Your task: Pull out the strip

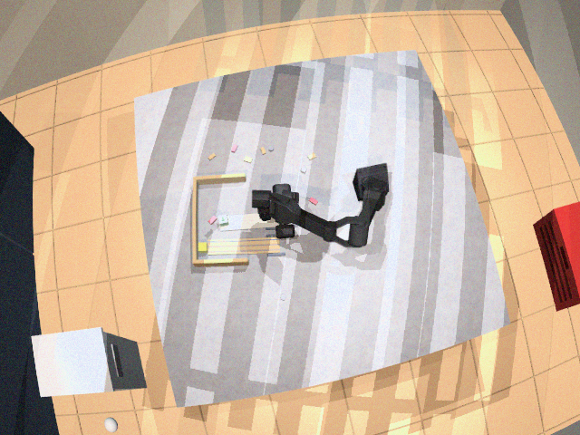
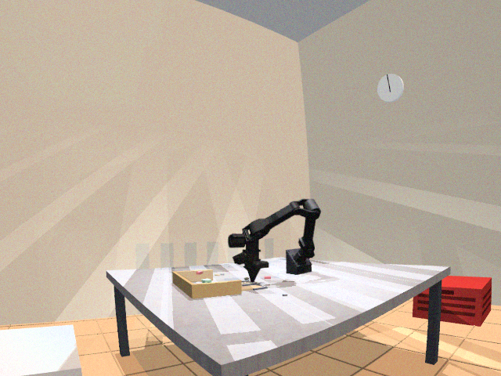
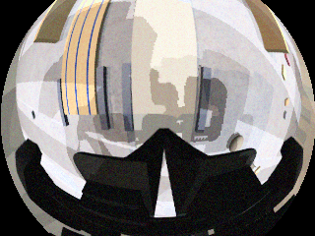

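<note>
My gripper tip is 10 cm short of the pale strip and 1 cm to the left of it. Round my gripper tip: labelled cube (21 cm ahead, 3 cm to the right, 2 cm above).
</note>
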